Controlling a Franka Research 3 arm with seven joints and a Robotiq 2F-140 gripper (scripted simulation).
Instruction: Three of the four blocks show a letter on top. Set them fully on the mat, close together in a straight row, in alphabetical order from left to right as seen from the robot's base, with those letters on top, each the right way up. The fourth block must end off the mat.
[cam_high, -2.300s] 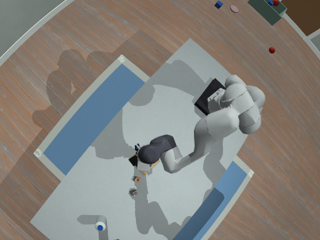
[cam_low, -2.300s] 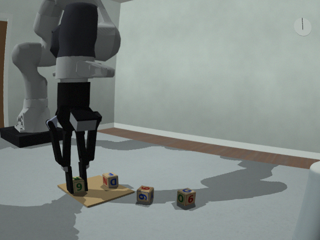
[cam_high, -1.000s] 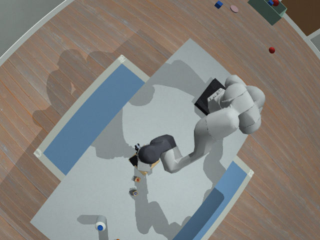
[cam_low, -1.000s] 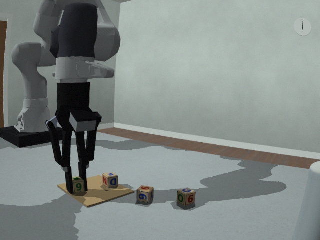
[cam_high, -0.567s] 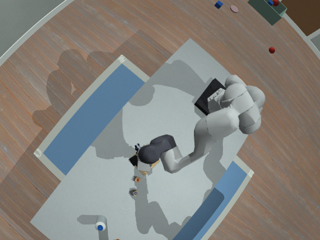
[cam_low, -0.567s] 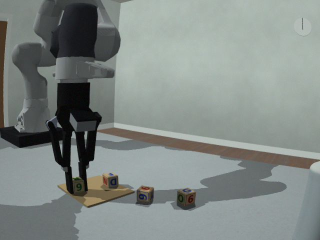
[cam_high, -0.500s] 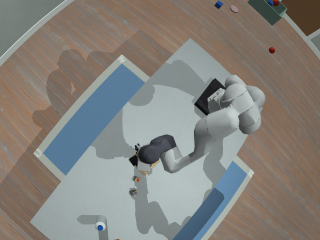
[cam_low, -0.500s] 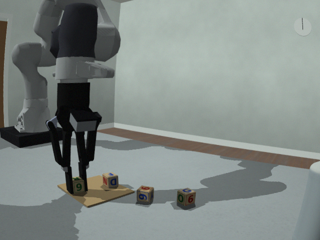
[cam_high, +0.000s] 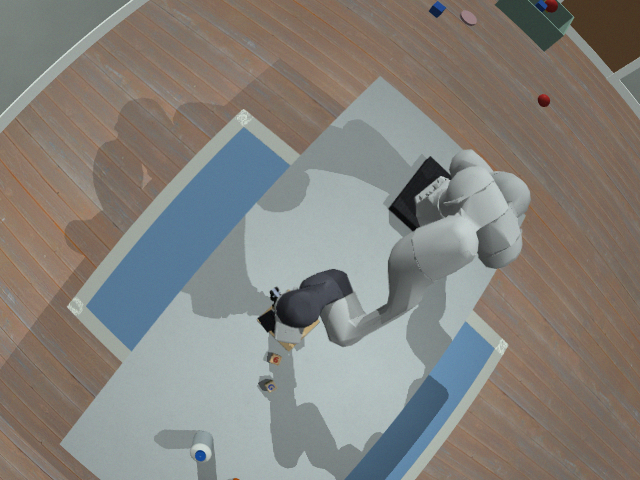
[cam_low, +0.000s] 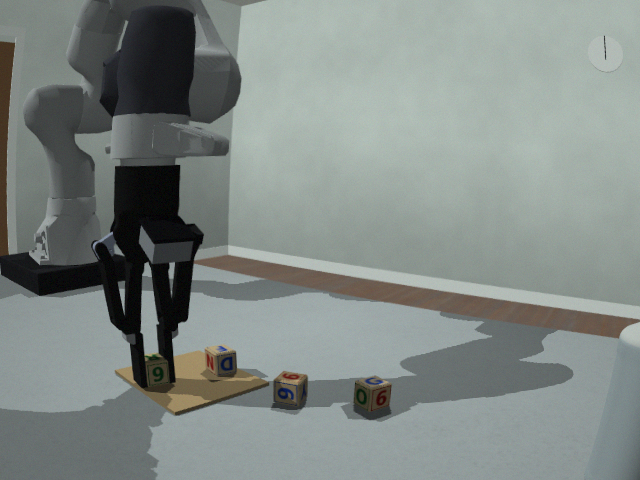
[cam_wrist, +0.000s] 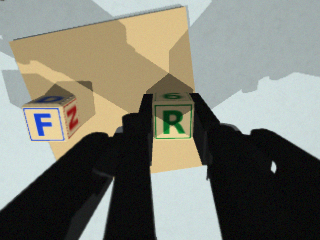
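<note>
My gripper is now 10 mm short of the tan mat, 50 mm to the right of it and 40 mm above it. From my hand the other things lie so: block 20 mm ahead, 90 mm to the left, 20 mm below.
</note>
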